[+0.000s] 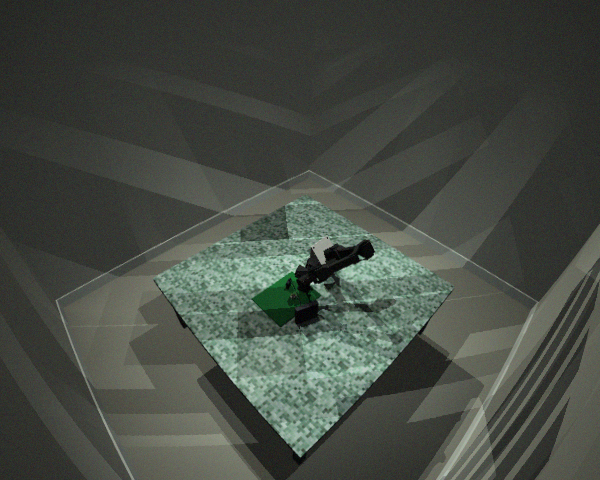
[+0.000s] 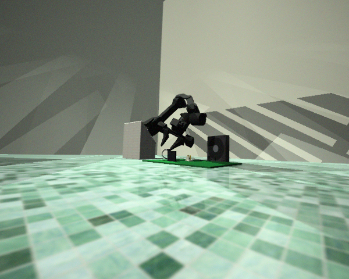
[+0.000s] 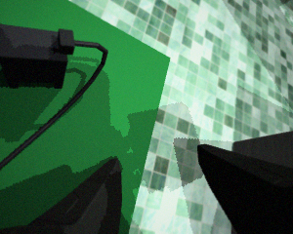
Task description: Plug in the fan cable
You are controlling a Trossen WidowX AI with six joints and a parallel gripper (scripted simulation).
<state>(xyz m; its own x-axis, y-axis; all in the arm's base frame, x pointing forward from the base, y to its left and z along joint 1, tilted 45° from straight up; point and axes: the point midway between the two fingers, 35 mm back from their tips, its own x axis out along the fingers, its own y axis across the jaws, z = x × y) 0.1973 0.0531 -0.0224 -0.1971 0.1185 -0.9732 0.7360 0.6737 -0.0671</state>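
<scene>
My gripper tip is now 80 mm short of the black plug, 30 mm to the left of it and 30 mm above it. The rest, counted from my gripper tip: white four-pin fan header (110 mm ahead, 50 mm below, 40 mm to the left); header key (100 mm ahead, 40 mm below, 30 mm to the left); green board (140 mm ahead, 70 mm below, 20 mm to the left).
</scene>
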